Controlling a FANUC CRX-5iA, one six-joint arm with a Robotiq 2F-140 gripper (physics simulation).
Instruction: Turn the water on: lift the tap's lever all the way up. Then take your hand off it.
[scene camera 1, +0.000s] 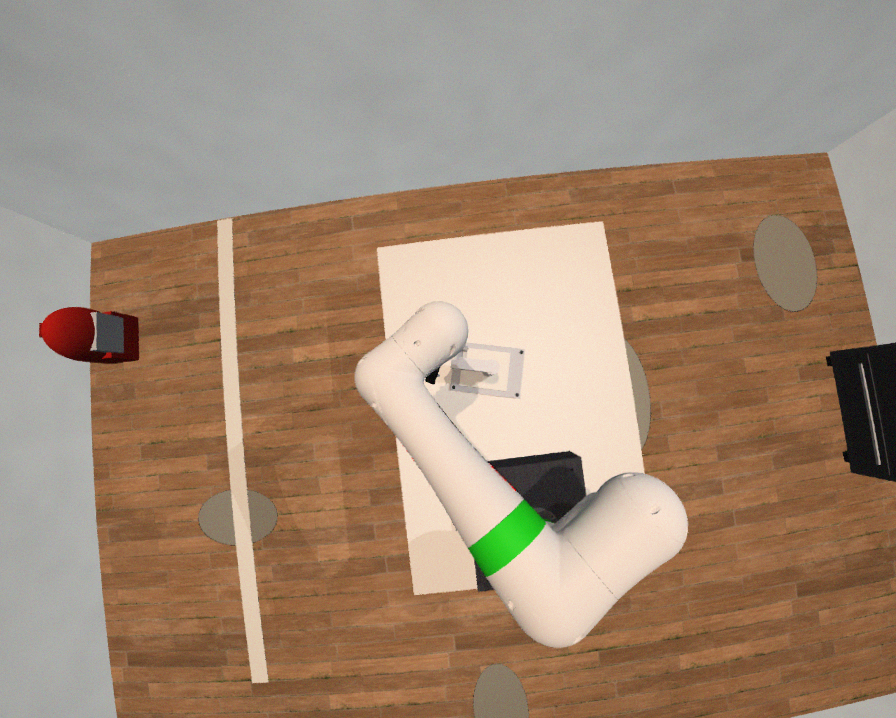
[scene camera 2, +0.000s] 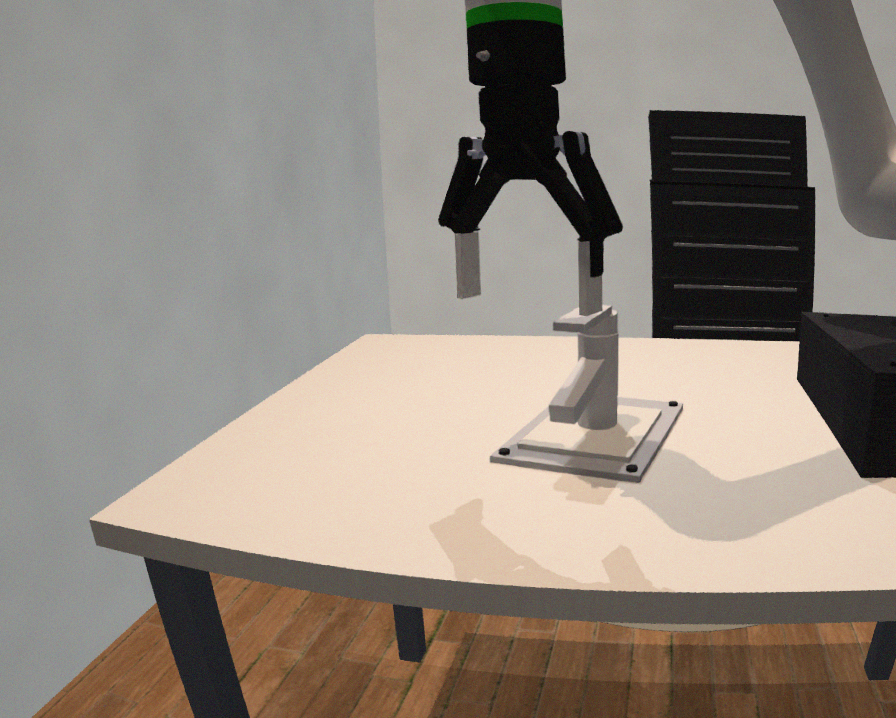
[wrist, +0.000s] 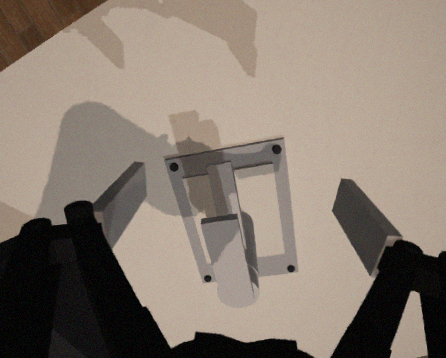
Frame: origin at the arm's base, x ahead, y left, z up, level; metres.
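Seen in the pictures: gripper, fingertip midpoint: (scene camera 2: 526, 304) (wrist: 240, 187).
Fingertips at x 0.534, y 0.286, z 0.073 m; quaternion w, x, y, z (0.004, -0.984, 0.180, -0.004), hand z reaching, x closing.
Note:
A point is followed by its place in that frame.
The grey tap (scene camera 1: 471, 376) @[x 0.468, y 0.199, z -0.094 m] (scene camera 2: 600, 385) @[x 0.485, y 0.166, z -0.041 m] stands upright on its rectangular base plate (scene camera 1: 516, 371) @[x 0.489, y 0.046, z -0.100 m] (scene camera 2: 652, 441) @[x 0.420, y 0.175, z -0.100 m] (wrist: 290, 220) @[x 0.572, y 0.125, z -0.100 m]. Its flat lever (scene camera 2: 572, 324) @[x 0.499, y 0.246, z 0.046 m] (wrist: 230, 255) @[x 0.502, y 0.205, z 0.047 m] lies about level on top, above the slanting spout (scene camera 2: 577, 388) @[x 0.497, y 0.233, z -0.024 m] (wrist: 223, 187) @[x 0.503, y 0.242, z -0.026 m]. My gripper (scene camera 2: 528, 299) @[x 0.534, y 0.286, z 0.073 m] (wrist: 240, 187) @[x 0.534, y 0.286, z 0.073 m] is wide open and empty, pointing down. In the wrist view its fingers stand on either side of the lever, with a gap on each side. In the second scene view one fingertip overlaps the top of the tap; contact cannot be told. The arm hides most of the gripper in the first scene view.
The tap's plate lies on a pale table (scene camera 1: 523, 284) @[x 0.796, y 0.020, z -0.108 m] (scene camera 2: 299, 486) @[x 0.757, y 0.378, z -0.109 m] (wrist: 350, 75) @[x 0.686, y 0.310, z -0.109 m]. A black box (scene camera 1: 549, 478) @[x 0.158, y -0.041, z 0.000 m] (scene camera 2: 841, 396) @[x 0.189, y 0.109, z -0.054 m] stands on the table near the arm's base. A black drawer cabinet (scene camera 1: 867, 418) (scene camera 2: 732, 261) stands beyond the table. A red object (scene camera 1: 71, 332) is at the far left.

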